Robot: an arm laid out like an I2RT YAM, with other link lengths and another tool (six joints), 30 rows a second.
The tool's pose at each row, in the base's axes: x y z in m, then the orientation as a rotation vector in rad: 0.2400, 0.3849, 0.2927, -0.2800, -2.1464, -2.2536; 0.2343, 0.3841, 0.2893, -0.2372, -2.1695, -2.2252; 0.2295, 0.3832, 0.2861, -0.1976, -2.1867, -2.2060; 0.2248, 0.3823, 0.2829, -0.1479, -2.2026, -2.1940; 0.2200, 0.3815, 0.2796, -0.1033, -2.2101, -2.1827; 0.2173, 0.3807, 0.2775, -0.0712, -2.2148, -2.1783; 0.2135, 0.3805, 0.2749, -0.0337, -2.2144, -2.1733; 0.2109, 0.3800, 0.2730, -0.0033, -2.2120, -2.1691
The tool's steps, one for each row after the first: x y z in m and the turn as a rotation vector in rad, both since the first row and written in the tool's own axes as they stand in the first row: 0.0050, -0.0041, -0.0016, 0.0241, 0.0235, -0.0143; 0.0092, -0.0079, -0.0032, 0.0412, 0.0437, -0.0296; 0.0133, -0.0116, -0.0048, 0.0542, 0.0660, -0.0524; 0.0175, -0.0155, -0.0063, 0.0634, 0.0891, -0.0694; 0.0197, -0.0179, -0.0075, 0.0678, 0.1042, -0.0834; 0.0231, -0.0209, -0.0082, 0.0705, 0.1246, -0.0969; 0.0253, -0.0231, -0.0091, 0.0720, 0.1420, -0.1070
